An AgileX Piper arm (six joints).
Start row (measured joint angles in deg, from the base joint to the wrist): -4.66, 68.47, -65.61, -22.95, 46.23, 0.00
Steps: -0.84, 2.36, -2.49, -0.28, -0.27, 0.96; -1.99, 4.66, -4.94, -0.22, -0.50, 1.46; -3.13, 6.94, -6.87, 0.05, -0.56, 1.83; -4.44, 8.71, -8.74, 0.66, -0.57, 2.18; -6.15, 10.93, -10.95, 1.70, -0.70, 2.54; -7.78, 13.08, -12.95, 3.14, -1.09, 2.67; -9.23, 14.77, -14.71, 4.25, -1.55, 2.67; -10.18, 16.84, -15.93, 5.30, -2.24, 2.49; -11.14, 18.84, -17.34, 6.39, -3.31, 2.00; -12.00, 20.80, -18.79, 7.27, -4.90, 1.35; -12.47, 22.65, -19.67, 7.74, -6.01, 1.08; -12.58, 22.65, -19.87, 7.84, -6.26, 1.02; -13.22, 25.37, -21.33, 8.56, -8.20, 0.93
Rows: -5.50, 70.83, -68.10, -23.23, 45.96, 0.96; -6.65, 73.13, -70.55, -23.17, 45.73, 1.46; -7.79, 75.41, -72.48, -22.90, 45.67, 1.83; -9.10, 77.18, -74.35, -22.29, 45.66, 2.18; -10.81, 79.40, -76.56, -21.25, 45.53, 2.54; -12.44, 81.55, -78.56, -19.81, 45.14, 2.67; -13.89, 83.24, -80.32, -18.70, 44.68, 2.67; -14.84, 85.31, -81.54, -17.65, 43.99, 2.49; -15.80, 87.31, -82.95, -16.56, 42.92, 2.00; -16.66, 89.27, -84.40, -15.68, 41.33, 1.35; -17.13, 91.12, -85.28, -15.21, 40.22, 1.08; -17.24, 91.12, -85.48, -15.11, 39.97, 1.02; -17.88, 93.84, -86.94, -14.39, 38.03, 0.93
